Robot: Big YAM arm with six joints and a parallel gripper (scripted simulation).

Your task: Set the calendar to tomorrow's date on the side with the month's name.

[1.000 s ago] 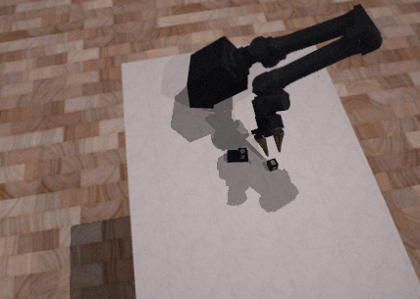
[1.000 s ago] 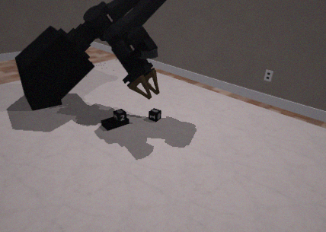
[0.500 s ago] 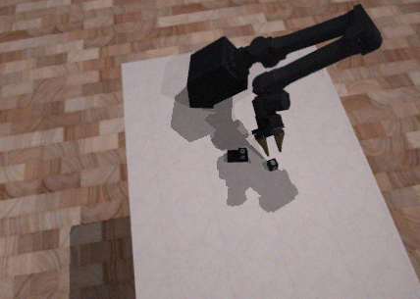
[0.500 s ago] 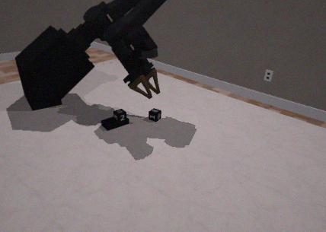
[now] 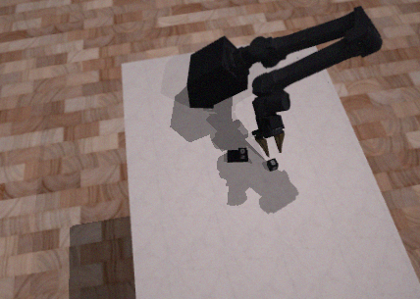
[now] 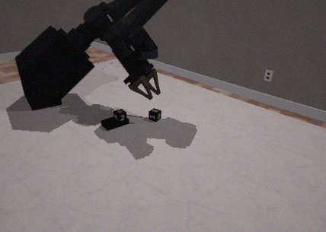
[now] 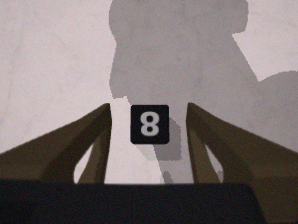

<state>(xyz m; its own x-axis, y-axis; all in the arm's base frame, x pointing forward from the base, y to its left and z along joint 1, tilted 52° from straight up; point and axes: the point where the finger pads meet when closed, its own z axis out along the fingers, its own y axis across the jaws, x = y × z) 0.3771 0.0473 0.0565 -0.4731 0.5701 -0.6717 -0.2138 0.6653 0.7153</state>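
Right now the black digit cube is 70 mm below my hand and 10 mm ahead of it. The rest, counted from my hand: black tray 120 mm to the right, 80 mm below, 60 mm behind.
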